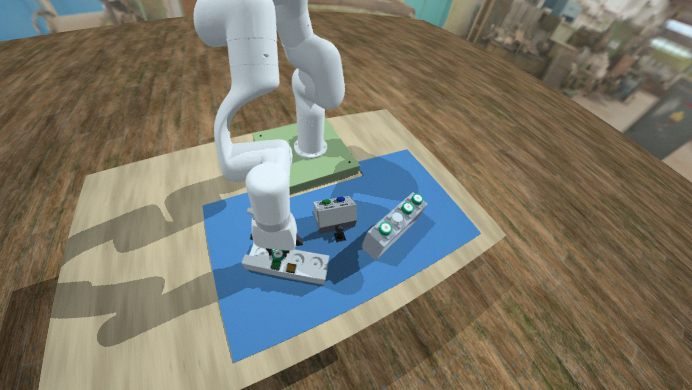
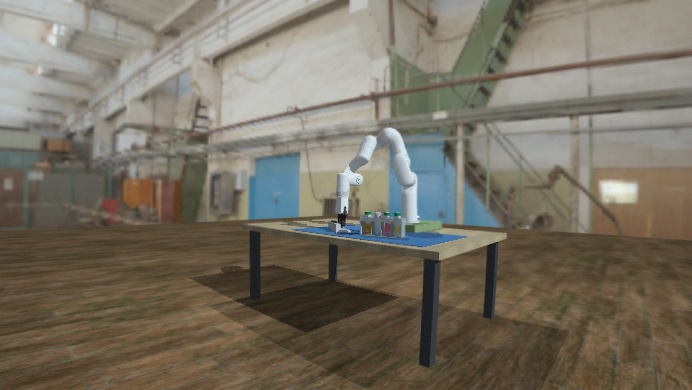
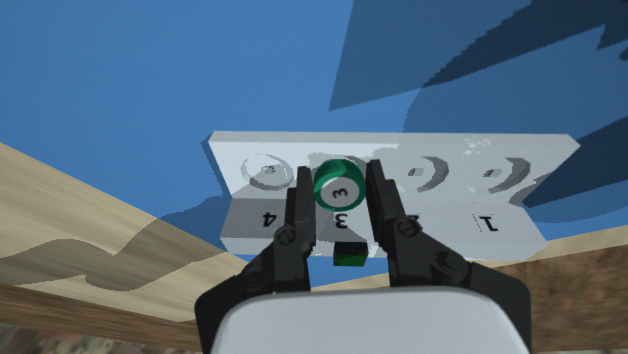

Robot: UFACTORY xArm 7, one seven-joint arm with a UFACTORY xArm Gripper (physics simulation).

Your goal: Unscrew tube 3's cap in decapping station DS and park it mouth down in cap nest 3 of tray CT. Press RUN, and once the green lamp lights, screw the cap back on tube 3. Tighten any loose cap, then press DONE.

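Places are measured from the arm's base along level axes (x ahead, y left, z up), in millimetres.
Pixels of known places: gripper, fingertip midpoint: (image 1: 278, 251) (image 2: 341, 225) (image 3: 338, 178); arm's base, origin of the base link: (image 1: 310, 147) (image 2: 409, 222).
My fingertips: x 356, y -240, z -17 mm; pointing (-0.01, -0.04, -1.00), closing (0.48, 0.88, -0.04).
Note:
Ahead of a thing's pixels: the offset from my fingertips to its top centre. "pt": to the spot under its first point.
My gripper (image 1: 278, 252) (image 2: 342, 223) (image 3: 338, 178) points down and is shut on the green cap marked 3 @(dx +9, dy -5, dz +8 mm) (image 1: 277, 256) (image 3: 340, 192). The cap's numbered top faces up. It is over nest 3 of the white cap tray @(dx +34, dy +13, dz +32 mm) (image 1: 315, 276) (image 2: 334, 227) (image 3: 450, 225); whether it rests in the nest is hard to tell. The other three nests look empty. The grey decapping station (image 1: 372, 245) (image 2: 404, 227) holds tubes. Three have green caps; the uncapped tube @(dx +78, dy +317, dz +98 mm) (image 1: 397, 218) (image 2: 377, 225) stands second from the end nearer the tray. Its number cannot be read.
A grey control box @(dx -50, dy +197, dz +63 mm) (image 1: 334, 216) with a green button @(dx -76, dy +178, dz +53 mm) (image 1: 326, 201) and a blue button @(dx -68, dy +223, dz +53 mm) (image 1: 341, 199) stands between tray and station. A small black object @(pt dx +20, dy +182, dz +2 mm) (image 1: 340, 234) is at its front. A dark green block @(pt dx +49, dy -19, dz +32 mm) (image 1: 276, 265) (image 3: 350, 257) and an amber block @(pt dx +71, dy +13, dz +32 mm) (image 1: 291, 268) are on the tray's front.

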